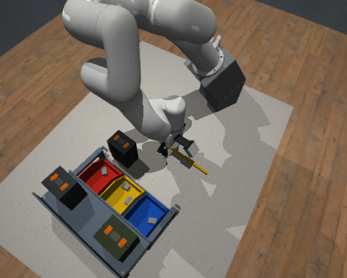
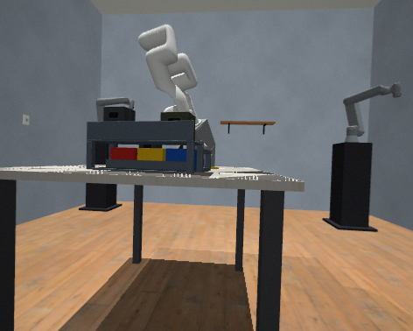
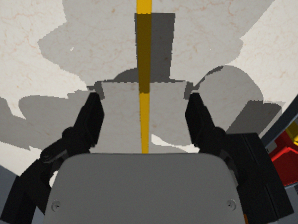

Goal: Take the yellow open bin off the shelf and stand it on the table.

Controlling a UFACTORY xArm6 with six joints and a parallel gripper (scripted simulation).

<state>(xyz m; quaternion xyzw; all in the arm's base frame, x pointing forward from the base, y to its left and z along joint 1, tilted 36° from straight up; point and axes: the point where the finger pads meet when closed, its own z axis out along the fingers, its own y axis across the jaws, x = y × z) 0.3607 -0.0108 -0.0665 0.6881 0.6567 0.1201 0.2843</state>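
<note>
The thin yellow bar lies 20 mm below my hand. Round my hand: red bin (290 mm ahead, 150 mm to the right, 20 mm above); blue bin (320 mm ahead, 70 mm to the left, 20 mm above); yellow open bin (300 mm ahead, 40 mm to the right, 20 mm above).
</note>
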